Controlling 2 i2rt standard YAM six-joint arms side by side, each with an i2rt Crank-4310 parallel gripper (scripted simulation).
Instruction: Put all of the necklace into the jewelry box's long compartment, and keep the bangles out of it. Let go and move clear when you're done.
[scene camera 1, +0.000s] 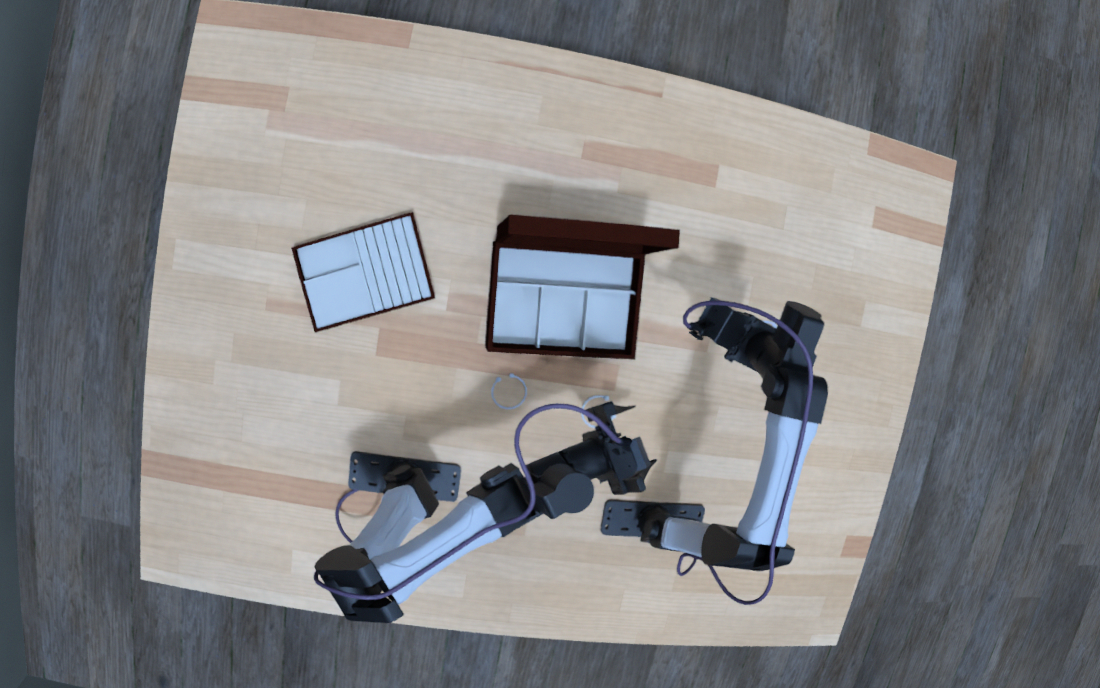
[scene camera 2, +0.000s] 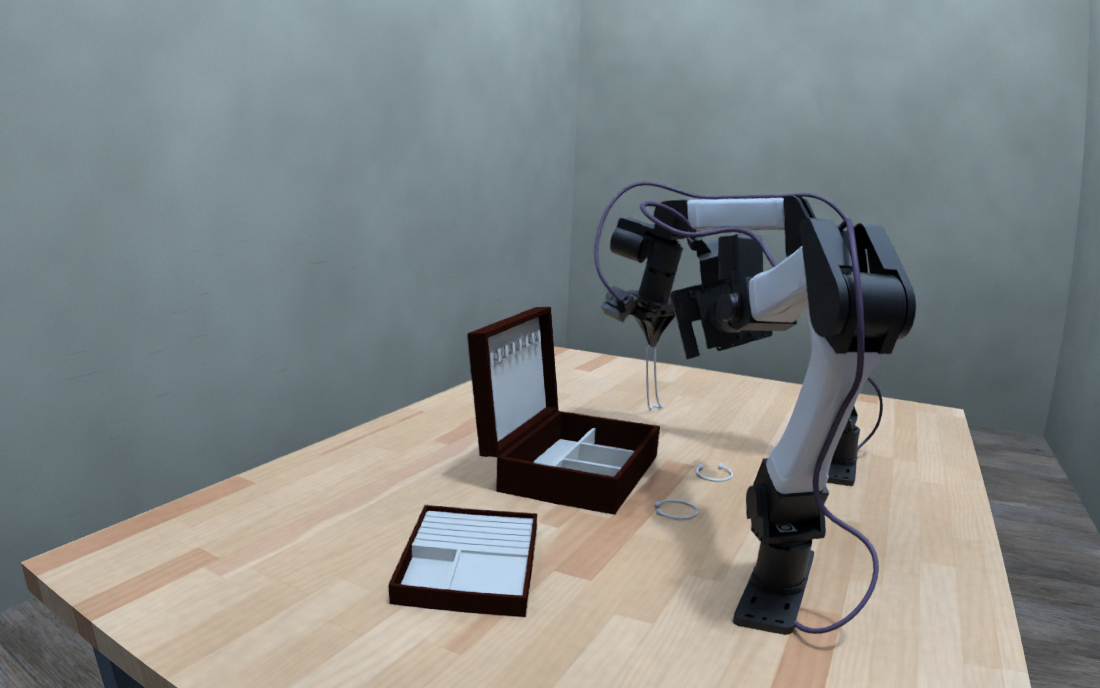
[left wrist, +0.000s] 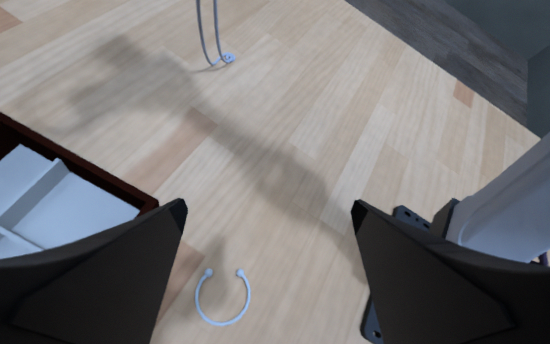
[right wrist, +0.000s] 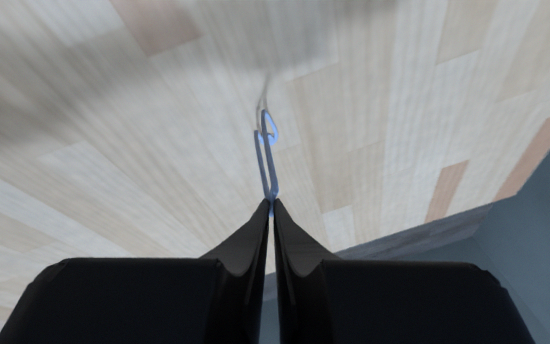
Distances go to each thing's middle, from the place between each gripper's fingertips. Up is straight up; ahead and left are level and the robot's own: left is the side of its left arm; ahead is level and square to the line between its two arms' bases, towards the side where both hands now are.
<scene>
My right hand (scene camera 2: 651, 346) is 10 mm past the jewelry box (scene camera 2: 518, 393), 320 mm to the right of it and 40 mm above it. The rest, counted from my right hand: divided tray (scene camera 2: 491, 548) 50 mm behind, 660 mm to the left, 140 mm below.
The jewelry box lies 180 mm ahead of my left hand (scene camera 2: 718, 343), 140 mm to the left of it and 100 mm below it. The rest, counted from my left hand: divided tray (480 mm to the left, 200 mm below, 130 mm ahead).
</scene>
